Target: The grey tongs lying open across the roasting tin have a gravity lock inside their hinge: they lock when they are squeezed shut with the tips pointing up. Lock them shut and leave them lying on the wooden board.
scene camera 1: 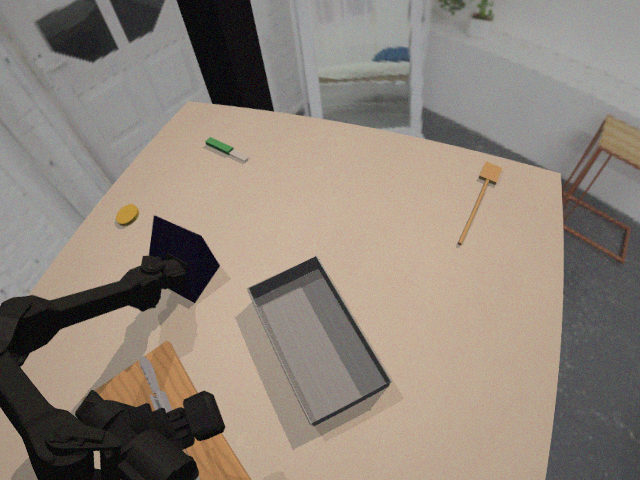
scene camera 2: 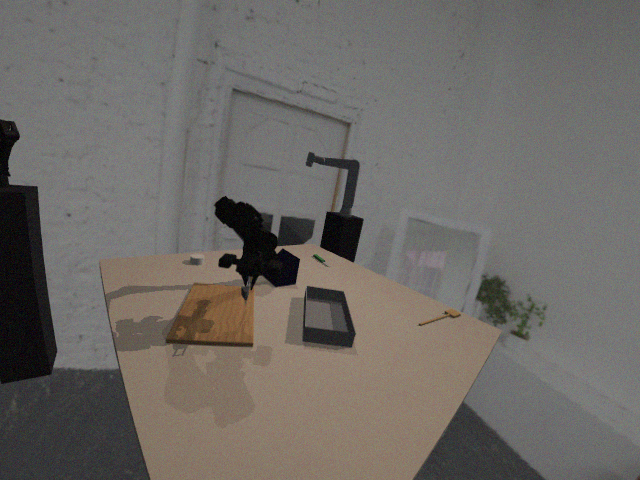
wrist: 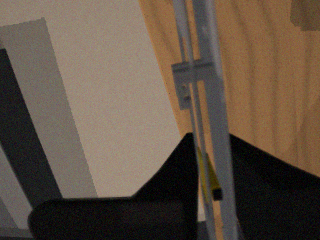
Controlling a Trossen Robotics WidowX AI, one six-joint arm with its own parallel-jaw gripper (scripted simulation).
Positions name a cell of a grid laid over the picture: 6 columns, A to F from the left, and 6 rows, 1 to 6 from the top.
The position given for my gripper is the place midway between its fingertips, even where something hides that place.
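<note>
My gripper (scene camera 2: C4), (scene camera 1: B6), (wrist: D4) is there for me to see. There's a wooden board (scene camera 2: B4), (wrist: E2) as well, and I can also see a grey roasting tin (scene camera 1: D5), (scene camera 2: D4).
</note>
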